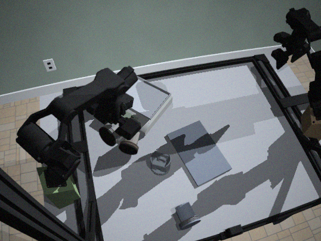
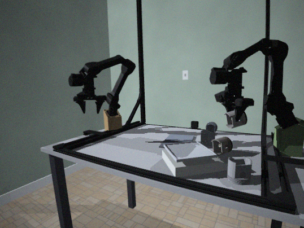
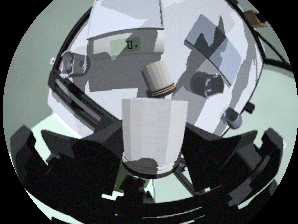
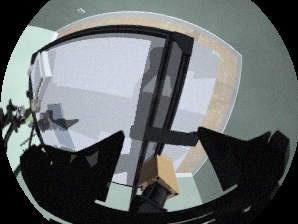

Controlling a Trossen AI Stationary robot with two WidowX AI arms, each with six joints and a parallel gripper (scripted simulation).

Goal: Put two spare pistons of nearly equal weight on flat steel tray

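Now: the white scale 19 cm ahead of my left hand, 14 cm to the right of it and 13 cm below it. From my left hand the other things lie so: flat steel tray 29 cm to the right, 18 cm below, 8 cm behind.
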